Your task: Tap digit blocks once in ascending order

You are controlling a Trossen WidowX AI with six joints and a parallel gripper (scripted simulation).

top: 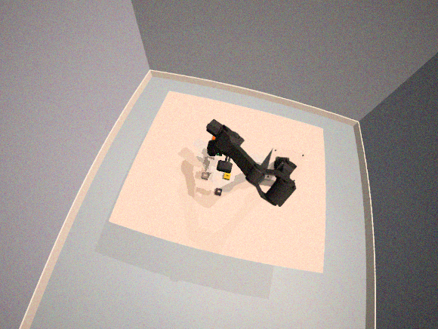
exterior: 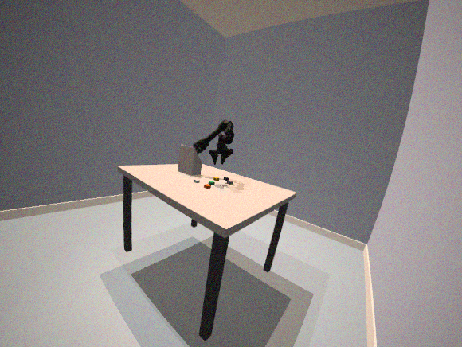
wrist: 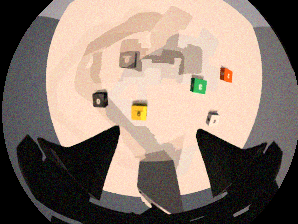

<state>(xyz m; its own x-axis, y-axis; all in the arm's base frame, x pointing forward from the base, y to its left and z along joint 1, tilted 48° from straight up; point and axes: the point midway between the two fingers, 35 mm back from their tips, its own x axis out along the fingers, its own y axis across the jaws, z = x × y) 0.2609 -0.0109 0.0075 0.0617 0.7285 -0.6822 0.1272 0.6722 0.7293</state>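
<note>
Right now the black block is 10 mm ahead of my gripper tip, 130 mm to the left of it and 120 mm below it. Also, from my gripper tip: pale grey block (90 mm ahead, 50 mm to the left, 120 mm below); yellow block (20 mm behind, 40 mm to the left, 120 mm below); green block (30 mm ahead, 100 mm to the right, 120 mm below).
</note>
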